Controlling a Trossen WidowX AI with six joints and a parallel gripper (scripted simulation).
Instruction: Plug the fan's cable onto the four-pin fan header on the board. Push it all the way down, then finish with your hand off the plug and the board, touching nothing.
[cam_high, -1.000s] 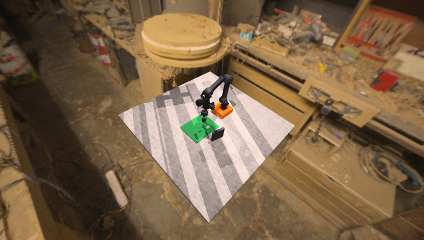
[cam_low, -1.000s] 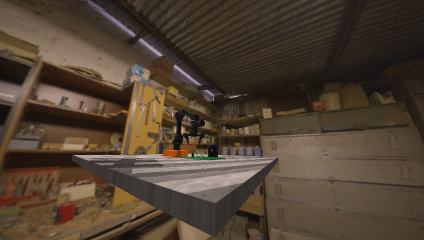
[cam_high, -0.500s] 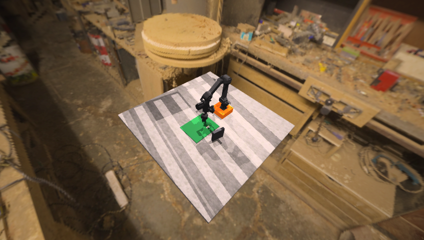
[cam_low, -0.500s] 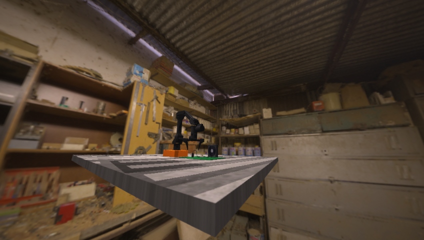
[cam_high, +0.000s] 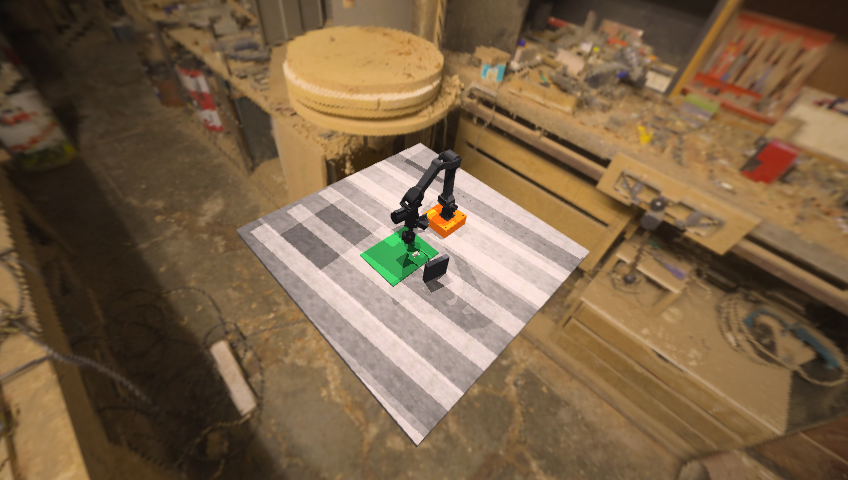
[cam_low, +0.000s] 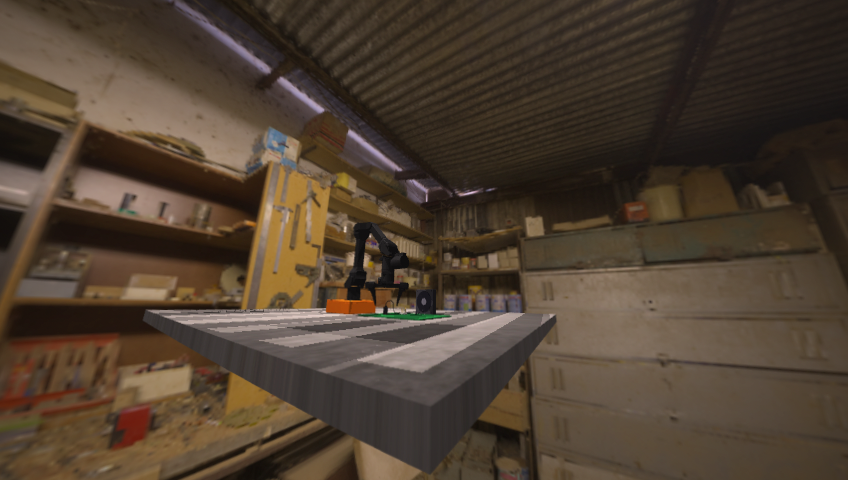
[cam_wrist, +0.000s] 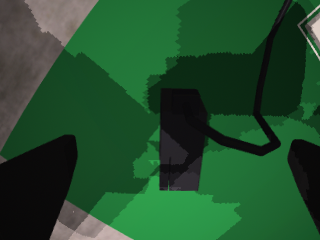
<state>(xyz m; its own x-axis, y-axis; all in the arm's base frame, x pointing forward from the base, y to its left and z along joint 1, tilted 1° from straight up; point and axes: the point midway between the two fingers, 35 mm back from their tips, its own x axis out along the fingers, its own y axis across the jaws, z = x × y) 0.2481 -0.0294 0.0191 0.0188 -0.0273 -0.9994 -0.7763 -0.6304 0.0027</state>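
Right now the black fan plug is 20 mm below my gripper tip and 10 mm to the right of it. From my gripper tip the other things lie so: pale header key: 90 mm to the left, 30 mm below, 30 mm ahead; green board: 90 mm ahead, 50 mm below, 30 mm to the left; white fan header: 80 mm to the left, 40 mm below, 30 mm ahead.
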